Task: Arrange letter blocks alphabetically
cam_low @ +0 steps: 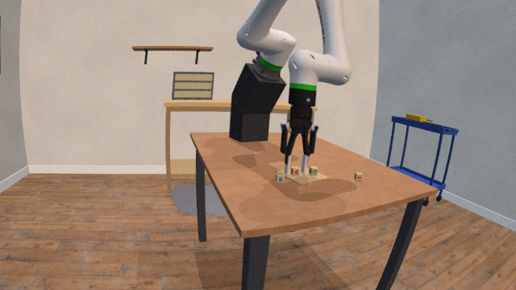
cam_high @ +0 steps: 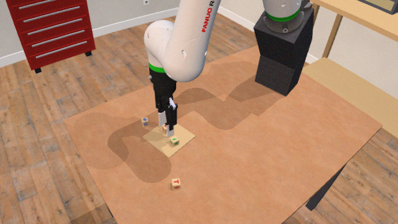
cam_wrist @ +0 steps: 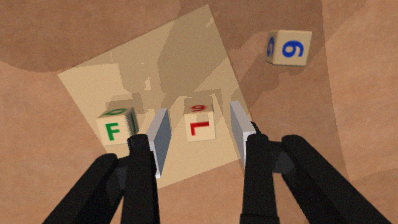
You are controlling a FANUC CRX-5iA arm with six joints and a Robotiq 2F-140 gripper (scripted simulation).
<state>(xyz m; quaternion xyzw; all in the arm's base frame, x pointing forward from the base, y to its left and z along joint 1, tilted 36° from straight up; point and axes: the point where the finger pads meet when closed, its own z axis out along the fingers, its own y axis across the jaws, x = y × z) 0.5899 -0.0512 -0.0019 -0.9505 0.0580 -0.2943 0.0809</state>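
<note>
Right now the tan mat is 4 cm below my hand, 3 cm to the left of it and 1 cm ahead of it.
</note>
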